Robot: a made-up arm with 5 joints. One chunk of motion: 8 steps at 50 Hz.
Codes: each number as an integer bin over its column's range. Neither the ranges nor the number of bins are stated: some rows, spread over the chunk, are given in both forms.
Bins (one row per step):
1: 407 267 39 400 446
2: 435 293 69 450 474
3: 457 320 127 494 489
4: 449 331 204 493 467
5: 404 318 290 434 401
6: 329 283 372 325 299
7: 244 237 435 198 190
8: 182 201 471 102 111
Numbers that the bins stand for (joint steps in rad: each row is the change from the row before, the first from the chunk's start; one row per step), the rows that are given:
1: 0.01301 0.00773 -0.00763 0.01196 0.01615
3: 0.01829 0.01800 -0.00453 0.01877 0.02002
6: 0.00477 0.01083 0.00410 0.00653 0.00292
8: -0.01077 -0.00506 0.00759 -0.00961 -0.01401
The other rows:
2: 0.01597 0.01277 -0.00657 0.01558 0.01867
4: 0.01745 0.02013 -0.00181 0.01870 0.01804
5: 0.01269 0.01761 0.00122 0.01442 0.01210
7: -0.00422 0.00192 0.00632 -0.00266 -0.00690

